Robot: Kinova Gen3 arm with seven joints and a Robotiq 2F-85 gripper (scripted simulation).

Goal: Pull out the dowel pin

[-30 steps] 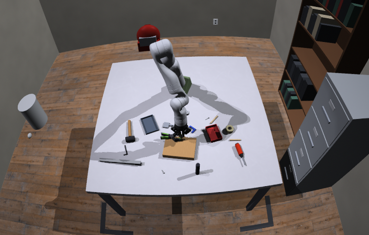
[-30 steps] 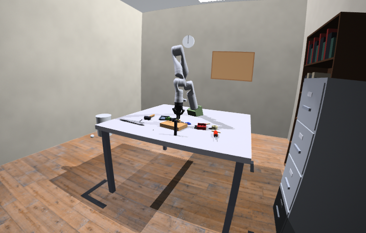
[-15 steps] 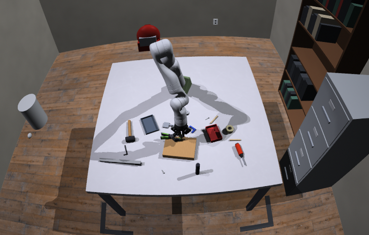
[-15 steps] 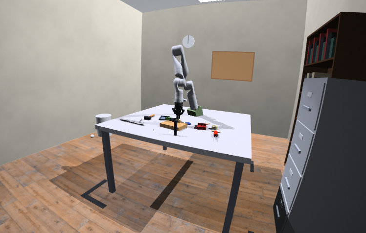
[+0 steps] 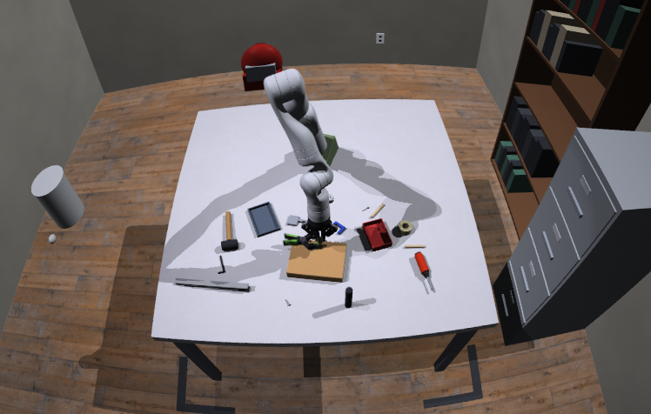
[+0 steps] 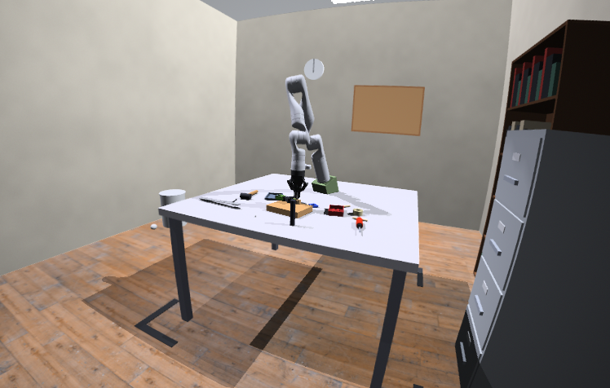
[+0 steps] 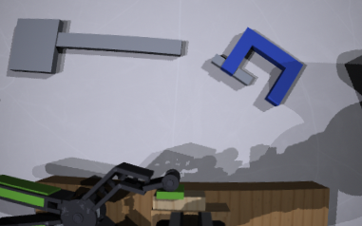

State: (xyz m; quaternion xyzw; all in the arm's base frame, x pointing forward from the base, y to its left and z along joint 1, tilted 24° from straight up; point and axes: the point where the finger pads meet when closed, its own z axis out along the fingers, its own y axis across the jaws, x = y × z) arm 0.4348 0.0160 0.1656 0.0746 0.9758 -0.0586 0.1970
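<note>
My hand is 2 cm above the round dowel pin. From my hand the other things lie so: grey t-shaped tool: 13 cm behind, 7 cm to the right, 7 cm below; then wooden bench board: 5 cm ahead, 2 cm to the right, 5 cm below; then wooden block: 4 cm below.
</note>
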